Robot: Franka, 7 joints.
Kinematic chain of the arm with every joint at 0, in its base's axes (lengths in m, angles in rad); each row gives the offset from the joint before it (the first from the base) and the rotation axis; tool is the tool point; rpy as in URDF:
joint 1: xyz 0 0 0.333 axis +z
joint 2: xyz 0 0 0 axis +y
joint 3: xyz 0 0 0.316 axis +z
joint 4: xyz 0.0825 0 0 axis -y
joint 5: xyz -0.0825 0 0.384 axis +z
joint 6: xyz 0 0 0 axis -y
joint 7: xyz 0.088 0 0 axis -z
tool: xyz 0 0 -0.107 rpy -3.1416 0 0
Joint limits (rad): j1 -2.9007..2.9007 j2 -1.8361..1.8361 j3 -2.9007..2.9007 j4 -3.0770..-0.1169 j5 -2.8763..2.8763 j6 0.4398..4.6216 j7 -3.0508..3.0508
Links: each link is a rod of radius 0.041 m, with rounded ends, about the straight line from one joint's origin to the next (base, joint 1, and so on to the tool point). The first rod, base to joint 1, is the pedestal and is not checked.
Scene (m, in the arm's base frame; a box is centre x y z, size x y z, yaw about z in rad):
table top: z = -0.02
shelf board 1: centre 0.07 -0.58 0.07 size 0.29 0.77 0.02 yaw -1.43
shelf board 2: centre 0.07 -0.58 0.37 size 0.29 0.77 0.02 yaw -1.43
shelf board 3: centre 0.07 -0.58 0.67 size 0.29 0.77 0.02 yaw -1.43
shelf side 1: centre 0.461 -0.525 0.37 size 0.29 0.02 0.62 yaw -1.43
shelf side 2: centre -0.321 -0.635 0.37 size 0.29 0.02 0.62 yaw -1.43
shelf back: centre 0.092 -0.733 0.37 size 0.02 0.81 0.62 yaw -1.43
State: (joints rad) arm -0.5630 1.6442 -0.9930 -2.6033 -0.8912 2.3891 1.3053
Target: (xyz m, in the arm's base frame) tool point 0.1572 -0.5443 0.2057
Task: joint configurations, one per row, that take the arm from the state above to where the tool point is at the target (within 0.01 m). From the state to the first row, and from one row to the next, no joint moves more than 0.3 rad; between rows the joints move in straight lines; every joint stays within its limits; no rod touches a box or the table.
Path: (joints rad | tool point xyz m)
1: -0.4485 1.5596 -1.1534 -2.5752 -0.8644 2.3572 1.3599 | -0.2449 -0.3177 0.1691
2: -0.3341 1.4750 -1.3137 -2.5470 -0.8375 2.3254 1.4145 | -0.2014 -0.3770 0.2287
3: -0.1471 1.4395 -1.3051 -2.3303 -0.8683 2.3593 1.3599 | -0.0465 -0.4952 0.2106
4: 0.0398 1.4040 -1.2965 -2.1136 -0.8992 2.3932 1.3053 | 0.1572 -0.5443 0.2057

